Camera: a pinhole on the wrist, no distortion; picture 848 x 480 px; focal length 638.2 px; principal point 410.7 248.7 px. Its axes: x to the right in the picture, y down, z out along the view. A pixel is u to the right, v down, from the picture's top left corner.
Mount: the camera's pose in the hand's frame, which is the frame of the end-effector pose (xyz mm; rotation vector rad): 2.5 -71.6 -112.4 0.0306 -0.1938 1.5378
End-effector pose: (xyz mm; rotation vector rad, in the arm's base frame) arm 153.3 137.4 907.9 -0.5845 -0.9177 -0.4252
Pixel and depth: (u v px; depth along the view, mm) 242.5 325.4 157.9
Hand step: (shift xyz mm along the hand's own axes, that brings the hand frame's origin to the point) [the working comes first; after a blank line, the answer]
In the camera's frame: -41.6 19.0 157.9

-33.9 -134.4 35.1
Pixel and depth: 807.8 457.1 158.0
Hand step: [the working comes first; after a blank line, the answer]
In the camera's frame: 98.3 51.6 158.0

-63.5 5.2 52.0
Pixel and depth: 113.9 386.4 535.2
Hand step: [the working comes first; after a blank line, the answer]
In the camera's frame: -248.9 115.5 535.2

-174.1 -389.3 366.8
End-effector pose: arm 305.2 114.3 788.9 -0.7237 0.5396 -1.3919
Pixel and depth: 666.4 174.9 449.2
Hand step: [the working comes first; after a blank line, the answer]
In the camera's frame: 180.0 -51.9 449.2

10.4 41.2 361.0
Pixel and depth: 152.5 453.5 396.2
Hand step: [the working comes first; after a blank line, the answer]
In the camera's frame: -160.3 127.1 396.2

-169.2 -281.6 241.5
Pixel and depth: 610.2 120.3 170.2
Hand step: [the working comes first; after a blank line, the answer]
In the camera's frame: 53.2 -34.2 170.2

19.6 -44.2 66.3
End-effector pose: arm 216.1 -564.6 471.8 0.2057 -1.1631 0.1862
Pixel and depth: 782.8 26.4 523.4
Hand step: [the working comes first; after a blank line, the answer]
In the camera's frame: 305.2 -182.3 523.4

134.8 149.9 465.3
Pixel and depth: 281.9 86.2 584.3
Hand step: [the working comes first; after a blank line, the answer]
In the camera's frame: -117.9 -148.8 584.3

86.1 -276.1 460.9
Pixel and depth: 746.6 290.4 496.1
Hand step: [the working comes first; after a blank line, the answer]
In the camera's frame: 261.1 32.4 496.1

-76.8 117.8 410.3
